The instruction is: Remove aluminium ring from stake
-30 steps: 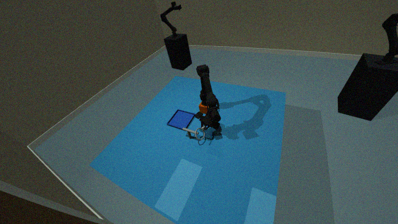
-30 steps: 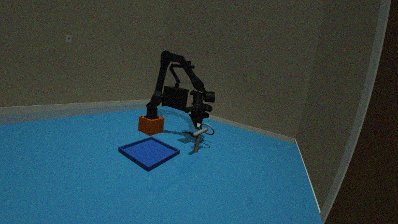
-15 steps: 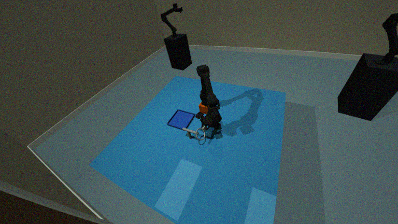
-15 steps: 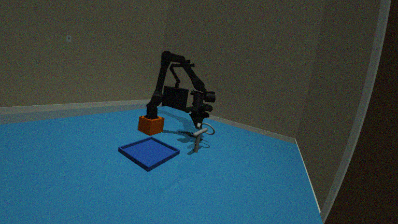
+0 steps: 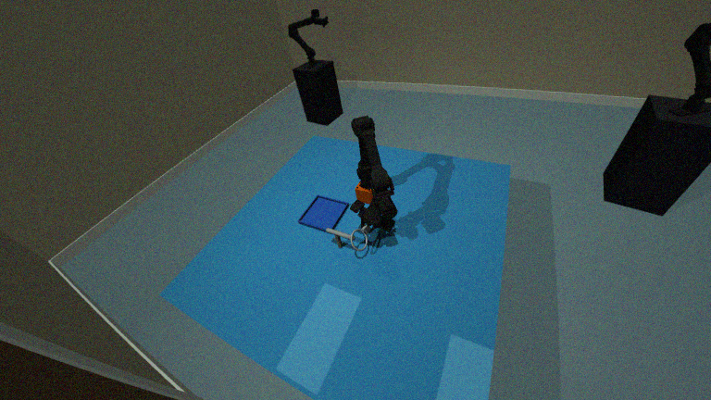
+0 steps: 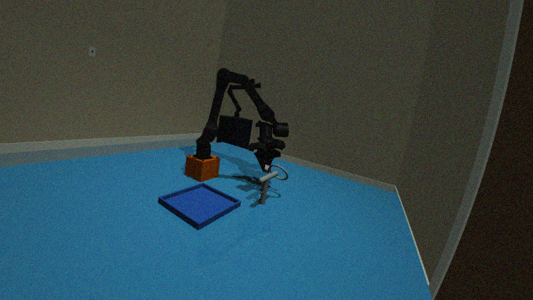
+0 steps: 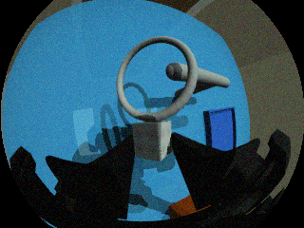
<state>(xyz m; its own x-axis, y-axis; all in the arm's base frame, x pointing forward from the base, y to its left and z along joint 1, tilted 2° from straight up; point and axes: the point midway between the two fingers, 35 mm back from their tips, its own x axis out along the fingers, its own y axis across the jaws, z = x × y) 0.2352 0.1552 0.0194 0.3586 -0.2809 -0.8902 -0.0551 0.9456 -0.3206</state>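
The aluminium ring is 5 cm ahead of my gripper tip, 1 cm to the left of it and 1 cm above it. The rest, counted from my gripper tip: blue tray 4 cm behind, 29 cm to the right, 8 cm below.
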